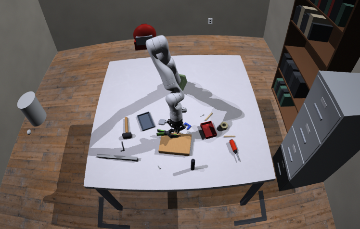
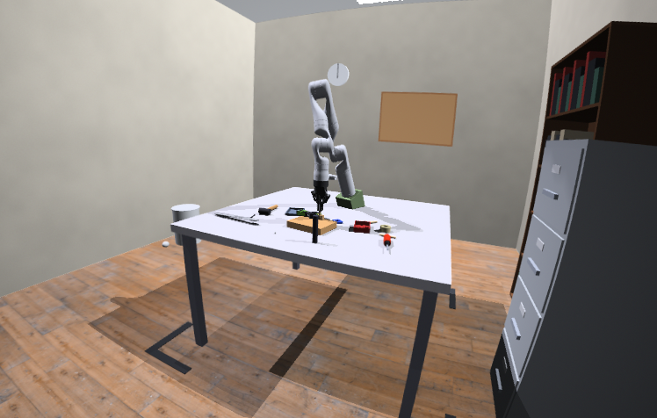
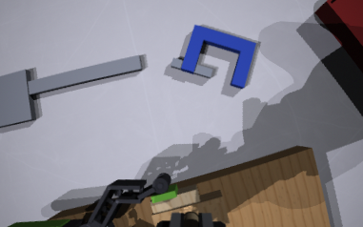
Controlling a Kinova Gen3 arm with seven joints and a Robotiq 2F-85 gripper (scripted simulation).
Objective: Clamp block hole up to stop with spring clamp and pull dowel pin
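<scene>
The round dowel pin is 20 mm below my hand. Round my hand: grey t-shaped tool (130 mm behind, 70 mm to the right, 90 mm below); wooden bench board (50 mm ahead, 20 mm to the right, 70 mm below); wooden block (50 mm below).
</scene>
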